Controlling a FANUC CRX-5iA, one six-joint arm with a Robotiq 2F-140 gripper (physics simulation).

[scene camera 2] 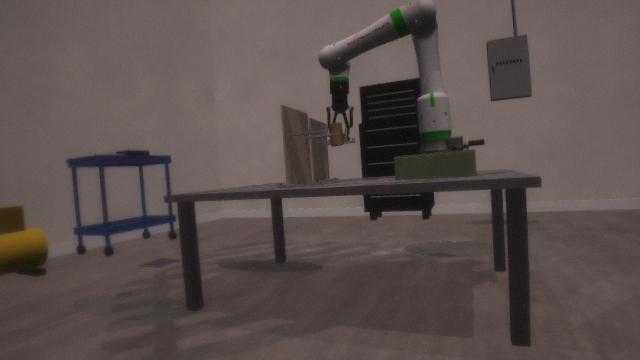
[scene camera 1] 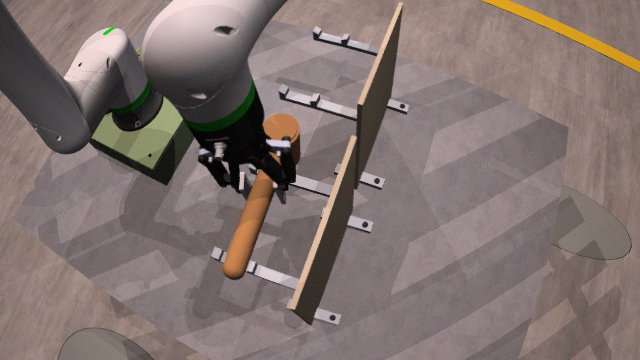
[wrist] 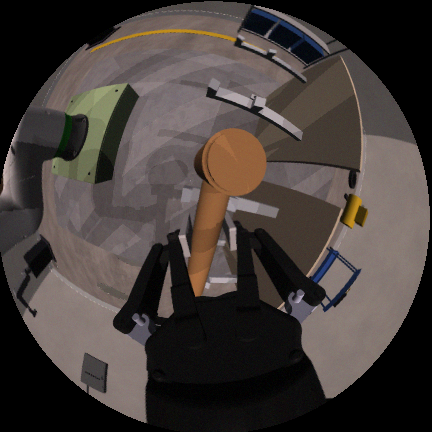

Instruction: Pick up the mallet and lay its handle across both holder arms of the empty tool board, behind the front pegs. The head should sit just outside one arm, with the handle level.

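Places are measured from the arm's base along level axes (x right, y ahead, z up), in centimetres.
Pixels of known places: gripper, between the fingertips: point(scene camera 1: 267, 196) point(wrist: 205, 218); arm's base, origin of its link: point(scene camera 2: 437, 153) point(scene camera 1: 137, 106) point(wrist: 73, 136).
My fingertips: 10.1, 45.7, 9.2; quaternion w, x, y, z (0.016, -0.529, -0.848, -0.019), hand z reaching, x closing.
Note:
Ahead of a thing's pixels: the offset from my fingertips to its middle, as dx, dy, dz. "pt": to the spot under its first point.
The orange mallet {+2.0, +0.1, +3.2} point(scene camera 1: 250, 219) point(scene camera 2: 336, 135) point(wrist: 233, 160) lies across the two grey holder arms point(scene camera 1: 273, 273) of the nearer tan board {+3.8, +7.1, -3.2} point(scene camera 1: 326, 228) point(wrist: 282, 225). Its head is toward the robot's base and just outside the inner arm. My gripper point(scene camera 1: 258, 181) point(scene camera 2: 338, 129) point(wrist: 205, 218) comes down from above and is shut on the mallet's handle, just below the head. The farther tan board {-27.3, +4.1, -2.4} point(scene camera 1: 378, 85) point(wrist: 318, 125) stands beside it. Its two holder arms point(scene camera 1: 331, 107) point(scene camera 1: 344, 42) point(wrist: 254, 102) carry nothing.
Both boards stand upright on the grey table point(scene camera 2: 358, 188), fixed by small grey brackets {pt -17.4, +13.0, -17.5} point(scene camera 1: 371, 180). The arm's green base block point(scene camera 1: 138, 143) point(scene camera 2: 433, 164) is to the left. A blue cart point(scene camera 2: 118, 159), a black cabinet point(scene camera 2: 389, 134) and a yellow cylinder point(scene camera 2: 22, 248) stand on the floor.

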